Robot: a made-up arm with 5 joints. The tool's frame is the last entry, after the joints.
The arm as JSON. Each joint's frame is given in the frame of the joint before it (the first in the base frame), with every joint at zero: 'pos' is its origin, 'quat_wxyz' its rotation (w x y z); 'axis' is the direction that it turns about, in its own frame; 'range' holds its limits. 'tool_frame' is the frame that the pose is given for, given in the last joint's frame.
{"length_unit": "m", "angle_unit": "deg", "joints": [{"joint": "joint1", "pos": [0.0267, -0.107, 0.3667], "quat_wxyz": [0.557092, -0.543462, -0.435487, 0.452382], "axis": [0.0, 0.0, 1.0], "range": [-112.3, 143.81]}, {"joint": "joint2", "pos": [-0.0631, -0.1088, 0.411], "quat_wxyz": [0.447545, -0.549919, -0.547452, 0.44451], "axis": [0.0, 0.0, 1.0], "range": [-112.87, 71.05]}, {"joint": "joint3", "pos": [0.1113, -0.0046, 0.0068], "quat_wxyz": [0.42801, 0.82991, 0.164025, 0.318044], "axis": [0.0, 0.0, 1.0], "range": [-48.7, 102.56]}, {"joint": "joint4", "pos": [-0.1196, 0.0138, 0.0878], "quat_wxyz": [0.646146, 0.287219, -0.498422, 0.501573], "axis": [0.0, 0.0, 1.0], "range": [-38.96, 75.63]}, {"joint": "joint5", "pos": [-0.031, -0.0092, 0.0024], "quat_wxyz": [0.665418, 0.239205, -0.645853, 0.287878], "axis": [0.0, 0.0, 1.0], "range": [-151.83, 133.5]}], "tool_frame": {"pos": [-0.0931, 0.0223, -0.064], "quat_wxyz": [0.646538, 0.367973, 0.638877, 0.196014]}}
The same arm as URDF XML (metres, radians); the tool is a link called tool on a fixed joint. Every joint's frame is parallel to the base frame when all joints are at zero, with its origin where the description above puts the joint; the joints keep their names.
<robot name="arm">
  <joint name="tool_joint" type="fixed">
    <parent link="link5"/>
    <child link="tool"/>
    <origin xyz="-0.0675 -0.0911 0.0203" rpy="1.7669 -0.9378 3.0264"/>
  </joint>
  <joint name="joint5" type="revolute">
    <parent link="link4"/>
    <child link="link5"/>
    <origin xyz="0.0304 -0.0016 0.0113"/>
    <axis xyz="0.991266 -0.058298 -0.118296"/>
    <limit lower="-2.6499" upper="2.3300"/>
  </joint>
  <joint name="joint4" type="revolute">
    <parent link="link3"/>
    <child link="link4"/>
    <origin xyz="-0.1248 0.0737 0.0345"/>
    <axis xyz="0.115003 0.992527 0.040801"/>
    <limit lower="-0.6800" upper="1.3200"/>
  </joint>
  <joint name="joint3" type="revolute">
    <parent link="link2"/>
    <child link="link3"/>
    <origin xyz="-0.0081 -0.0061 -0.1111"/>
    <axis xyz="-0.622991 0.439494 -0.647091"/>
    <limit lower="-0.8500" upper="1.7900"/>
  </joint>
  <joint name="joint2" type="revolute">
    <parent link="link1"/>
    <child link="link2"/>
    <origin xyz="-0.4115 0.0253 0.1215"/>
    <axis xyz="-0.0076 -0.999957 -0.0053"/>
    <limit lower="-1.9700" upper="1.2401"/>
  </joint>
  <joint name="joint1" type="revolute">
    <parent link="base_link"/>
    <child link="link1"/>
    <origin xyz="0.0267 -0.1070 0.3667"/>
    <axis xyz="-0.976917 0.211504 0.030001"/>
    <limit lower="-1.9600" upper="2.5100"/>
  </joint>
  <link name="base_link"/>
  <link name="link1"/>
  <link name="link2"/>
  <link name="link3"/>
  <link name="link4"/>
  <link name="link5"/>
  <link name="tool"/>
</robot>

